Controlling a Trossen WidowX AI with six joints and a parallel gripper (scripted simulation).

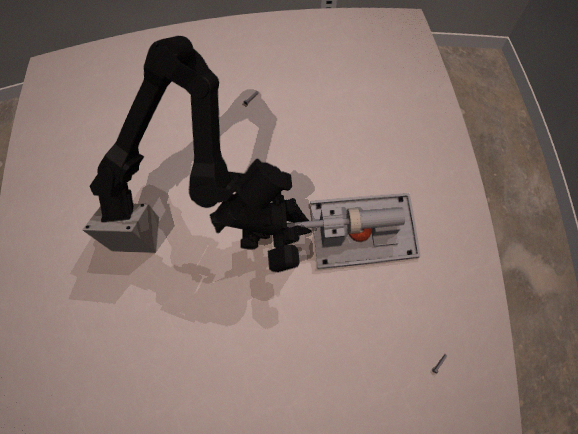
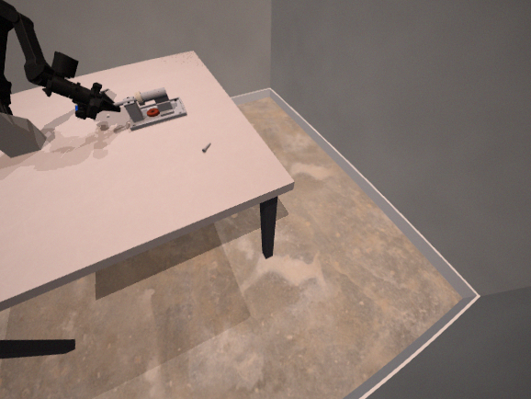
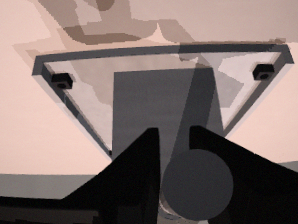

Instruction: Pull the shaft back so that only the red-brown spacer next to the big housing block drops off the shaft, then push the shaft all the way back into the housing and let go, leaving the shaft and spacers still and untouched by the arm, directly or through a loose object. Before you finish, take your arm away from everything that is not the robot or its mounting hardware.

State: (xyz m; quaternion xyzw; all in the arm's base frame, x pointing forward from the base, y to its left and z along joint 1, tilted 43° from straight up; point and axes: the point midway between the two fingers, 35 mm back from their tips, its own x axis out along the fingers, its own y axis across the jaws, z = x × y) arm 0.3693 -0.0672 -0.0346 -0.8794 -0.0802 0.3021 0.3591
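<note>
The grey shaft is 6 cm ahead of my hand. Round my hand: red-brown spacer: 13 cm ahead, 7 cm below, 1 cm to the right; then blue screwdriver: 22 cm to the left, 18 cm behind, 7 cm below; then cream spacer: 11 cm ahead, 1 cm to the right.
</note>
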